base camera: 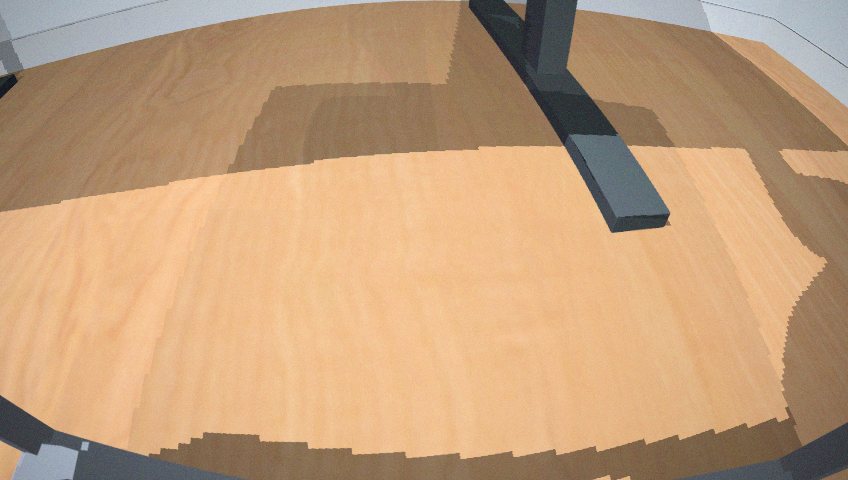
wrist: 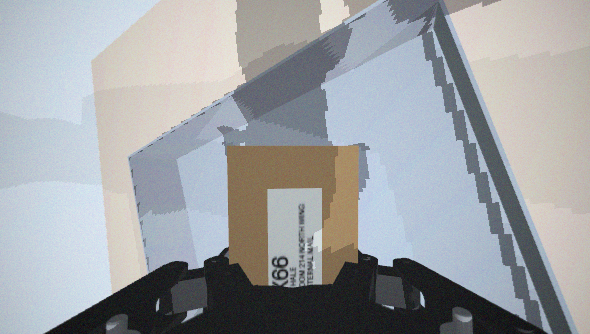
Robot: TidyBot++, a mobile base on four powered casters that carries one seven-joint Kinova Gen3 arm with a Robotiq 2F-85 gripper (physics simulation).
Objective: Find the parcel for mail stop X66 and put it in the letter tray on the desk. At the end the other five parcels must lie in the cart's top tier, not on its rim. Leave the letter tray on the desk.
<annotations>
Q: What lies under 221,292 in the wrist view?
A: My gripper.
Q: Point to a desk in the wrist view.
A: At 162,70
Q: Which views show the grey letter tray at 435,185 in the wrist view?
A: The wrist view only.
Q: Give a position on a desk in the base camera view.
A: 538,48
</annotations>
